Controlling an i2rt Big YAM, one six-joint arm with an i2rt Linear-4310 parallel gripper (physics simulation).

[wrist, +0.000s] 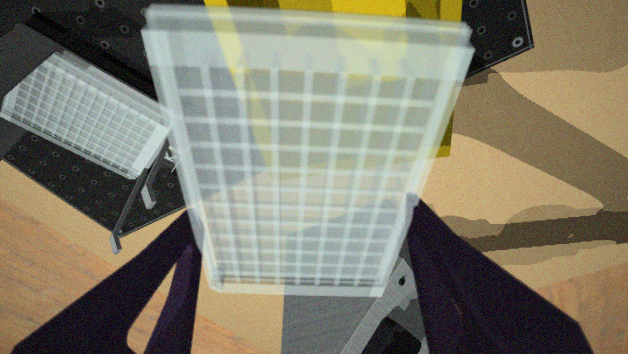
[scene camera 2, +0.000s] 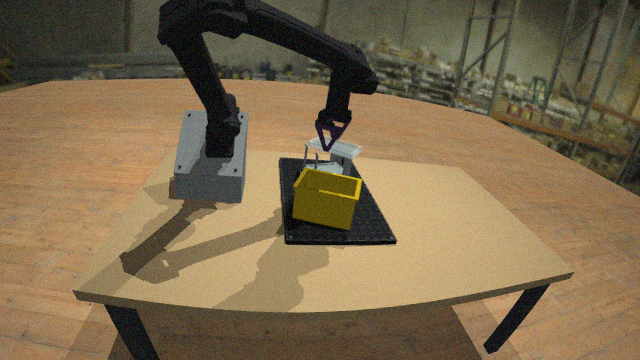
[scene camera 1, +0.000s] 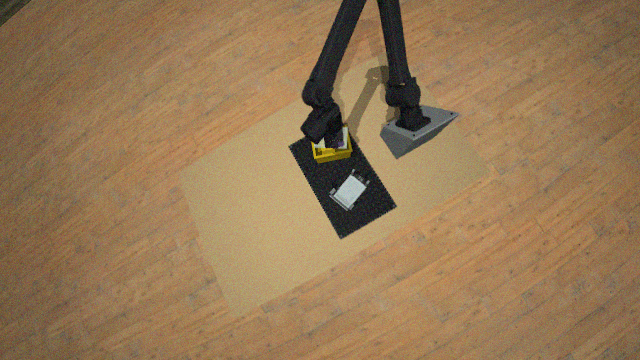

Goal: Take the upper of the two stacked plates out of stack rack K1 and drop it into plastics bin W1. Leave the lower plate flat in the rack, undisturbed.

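Where they show: gripper, between the fingertips: (wrist: 300, 210) (scene camera 2: 330, 146) (scene camera 1: 334, 137); arm's base, origin of its link: (scene camera 2: 220, 139) (scene camera 1: 412, 123).
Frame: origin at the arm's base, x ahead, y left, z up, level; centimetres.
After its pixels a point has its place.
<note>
My gripper (scene camera 1: 333, 144) {x 30.8, y -10.9, z 3.4 cm} (scene camera 2: 327, 148) {x 30.8, y -10.9, z 3.4 cm} (wrist: 300, 210) {x 30.8, y -10.9, z 3.4 cm} is shut on a clear gridded plate (scene camera 2: 350, 148) {x 35.4, y -14.3, z 4.4 cm} (wrist: 300, 150) {x 34.1, y -13.2, z 4.5 cm}, with one finger at each long side. The plate is held roughly level, high above the yellow bin W1 (scene camera 1: 333, 157) {x 33.6, y -8.5, z -10.9 cm} (scene camera 2: 324, 206) {x 29.5, y -19.5, z -10.1 cm} (wrist: 444, 151) {x 21.8, y -16.6, z -5.8 cm}, which shows through its far part in the wrist view; the arm partly hides both in scene camera 1. The lower plate (scene camera 1: 350, 189) {x 34.9, y 8.1, z -12.0 cm} (scene camera 2: 325, 167) {x 35.5, y 9.1, z -11.8 cm} (wrist: 85, 117) {x 35.9, y 8.0, z -12.0 cm} lies flat in stack rack K1 (wrist: 131, 202) {x 28.3, y 9.6, z -8.8 cm}, apart from the held one. In scene camera 2 the bin partly hides the rack.
The bin and rack stand on a black perforated board (scene camera 1: 372, 202) {x 29.2, y 18.1, z -15.8 cm} (scene camera 2: 375, 220) {x 45.9, y -17.8, z -15.7 cm} on the wooden table (scene camera 1: 240, 200) {x 84.7, y -16.9, z -17.1 cm} (scene camera 2: 425, 250) {x 57.4, y -31.4, z -17.1 cm}. The rack's thin posts stick up beside the lower plate. The grey arm base (scene camera 1: 400, 144) {x 7.7, y 4.0, z -3.8 cm} (scene camera 2: 210, 186) {x -2.3, y -7.5, z -12.2 cm} stands to one side of the board.
</note>
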